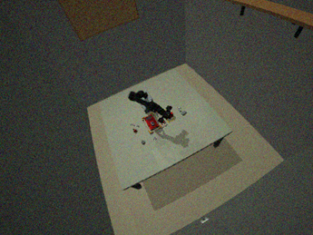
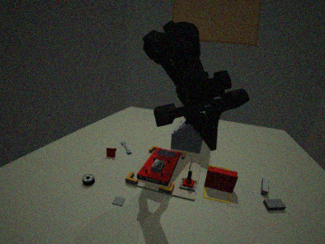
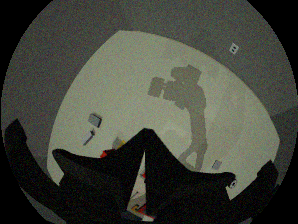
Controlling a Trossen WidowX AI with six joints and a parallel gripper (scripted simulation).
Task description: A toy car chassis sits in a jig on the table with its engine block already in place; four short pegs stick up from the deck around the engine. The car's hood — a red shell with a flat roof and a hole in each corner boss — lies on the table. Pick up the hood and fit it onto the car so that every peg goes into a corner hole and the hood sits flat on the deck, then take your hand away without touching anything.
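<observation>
Now: gripper tip 180 mm above the red hood, 160 mm past it and 50 mm to the right of it. The rest, counted from my gripper tip: dark wheel 360 mm to the right, 210 mm below; then grey engine block 200 mm below, 170 mm to the right, 160 mm behind.
</observation>
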